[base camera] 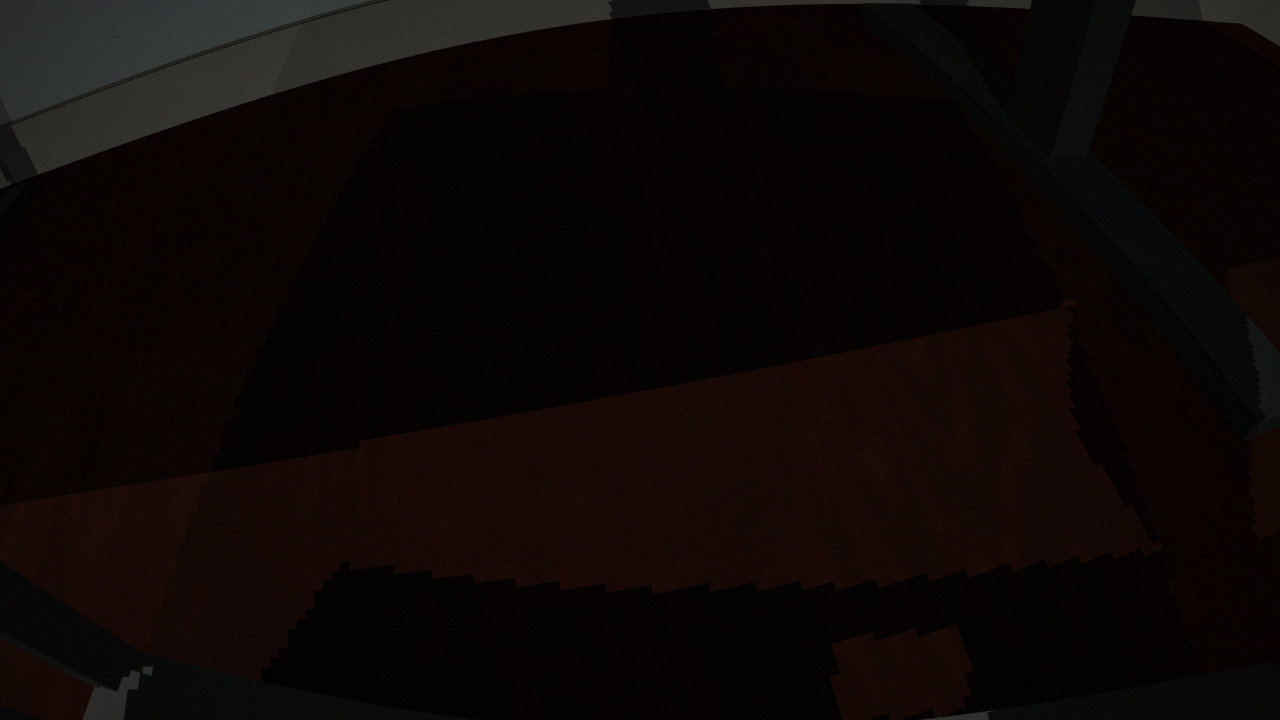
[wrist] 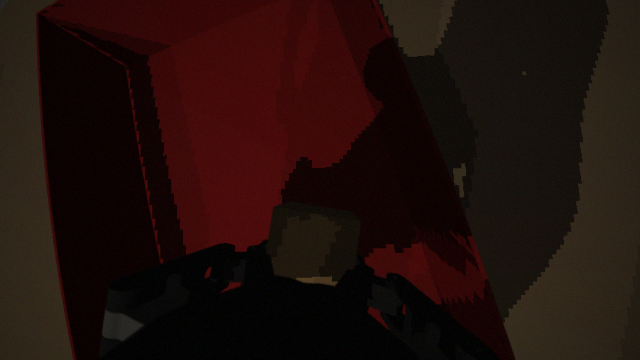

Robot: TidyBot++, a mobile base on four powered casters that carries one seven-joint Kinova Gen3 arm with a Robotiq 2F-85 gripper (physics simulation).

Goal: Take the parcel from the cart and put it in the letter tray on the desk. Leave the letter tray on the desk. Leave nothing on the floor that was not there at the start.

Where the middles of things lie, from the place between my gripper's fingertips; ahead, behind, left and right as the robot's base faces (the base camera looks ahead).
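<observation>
There is the brown parcel (wrist: 313, 244), and my gripper is 2 cm short of it and 2 cm below it now.
</observation>
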